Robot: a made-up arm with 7 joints.
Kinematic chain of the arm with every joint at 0, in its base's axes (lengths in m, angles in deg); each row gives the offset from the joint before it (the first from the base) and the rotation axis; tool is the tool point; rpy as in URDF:
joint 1: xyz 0 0 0.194 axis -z
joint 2: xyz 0 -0.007 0.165 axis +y
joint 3: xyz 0 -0.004 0.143 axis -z
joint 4: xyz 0 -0.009 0.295 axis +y
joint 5: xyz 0 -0.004 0.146 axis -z
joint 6: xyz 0 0 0.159 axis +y
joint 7: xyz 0 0 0.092 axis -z
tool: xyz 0 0 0 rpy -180 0 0
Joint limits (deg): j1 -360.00..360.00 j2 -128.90..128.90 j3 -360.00..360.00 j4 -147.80..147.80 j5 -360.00..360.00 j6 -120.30..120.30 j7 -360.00..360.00
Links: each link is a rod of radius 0.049 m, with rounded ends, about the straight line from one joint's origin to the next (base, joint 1, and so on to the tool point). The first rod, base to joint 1, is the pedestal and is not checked.
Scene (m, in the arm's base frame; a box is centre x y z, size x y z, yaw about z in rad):
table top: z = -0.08
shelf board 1: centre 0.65 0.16 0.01 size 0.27 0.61 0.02 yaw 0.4
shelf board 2: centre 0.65 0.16 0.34 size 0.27 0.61 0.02 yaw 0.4
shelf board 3: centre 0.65 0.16 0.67 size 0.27 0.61 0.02 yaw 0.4
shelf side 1: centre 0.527 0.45 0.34 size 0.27 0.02 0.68 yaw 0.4
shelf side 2: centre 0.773 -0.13 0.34 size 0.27 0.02 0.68 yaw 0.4
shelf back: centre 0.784 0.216 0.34 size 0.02 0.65 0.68 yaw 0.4
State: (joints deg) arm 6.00 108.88 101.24 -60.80 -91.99 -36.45 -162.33
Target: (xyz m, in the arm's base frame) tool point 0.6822 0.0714 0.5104
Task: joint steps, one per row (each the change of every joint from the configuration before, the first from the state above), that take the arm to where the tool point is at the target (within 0.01 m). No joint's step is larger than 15 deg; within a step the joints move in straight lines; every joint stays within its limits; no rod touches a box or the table.
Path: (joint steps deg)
1: 7.36 0.54 5.59 -14.77 2.39 -0.49 0.00
2: 7.36 0.54 5.59 -14.77 2.39 -0.48 0.00
3: 7.36 0.53 5.58 -14.78 2.39 -0.49 0.00
4: 7.36 0.54 5.59 -14.77 2.39 -0.49 0.00
5: 3.98 -4.99 -11.66 1.70 0.20 -3.38 0.00
6: 3.99 -5.00 -11.66 1.70 0.20 -3.38 0.00
7: 3.98 -5.00 -11.66 1.70 0.20 -3.38 0.00
8: 3.98 -4.99 -11.66 1.70 0.21 -3.38 0.00
9: -7.66 -1.60 2.38 13.15 -2.59 2.65 0.00
10: -7.66 -1.60 2.37 13.16 -2.58 2.65 0.00
11: -7.66 -1.60 2.38 13.15 -2.58 2.65 0.00
12: -7.66 -1.60 2.37 13.16 -2.58 2.65 0.00

